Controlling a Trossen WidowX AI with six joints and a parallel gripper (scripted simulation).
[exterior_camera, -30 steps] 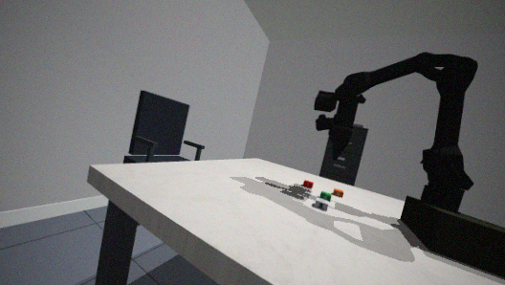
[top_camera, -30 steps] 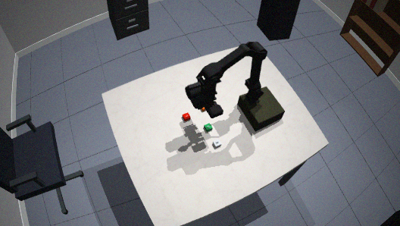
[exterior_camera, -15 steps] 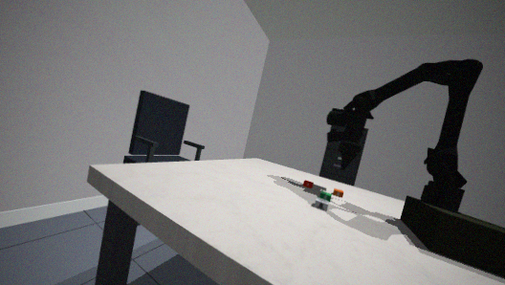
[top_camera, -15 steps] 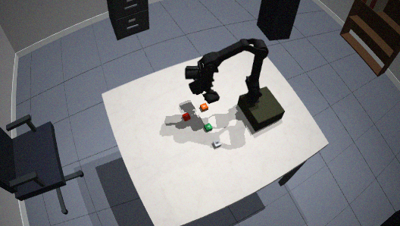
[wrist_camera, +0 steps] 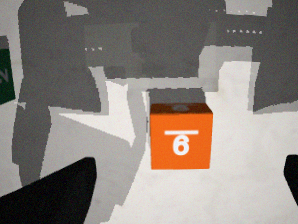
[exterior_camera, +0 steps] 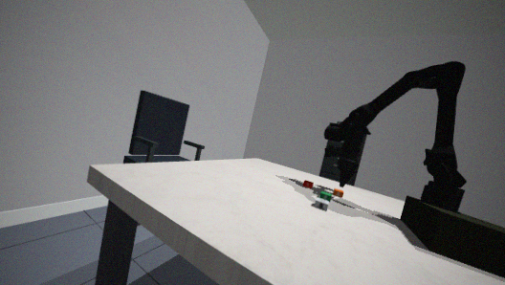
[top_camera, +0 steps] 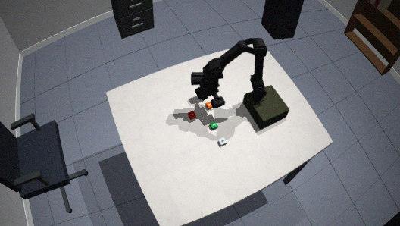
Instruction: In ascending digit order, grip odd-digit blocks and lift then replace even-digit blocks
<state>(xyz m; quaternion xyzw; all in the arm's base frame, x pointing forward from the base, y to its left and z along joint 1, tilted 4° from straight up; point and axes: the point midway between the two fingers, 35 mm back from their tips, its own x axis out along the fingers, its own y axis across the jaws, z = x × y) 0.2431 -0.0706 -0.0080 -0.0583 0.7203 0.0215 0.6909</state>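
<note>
Right now my gripper tip is 3 cm above the orange block. Round my gripper tip: white block 23 cm to the left, 3 cm below, 2 cm ahead; then green block 13 cm to the left, 3 cm below, 2 cm ahead; then red block 11 cm ahead, 3 cm to the left, 3 cm below.
</note>
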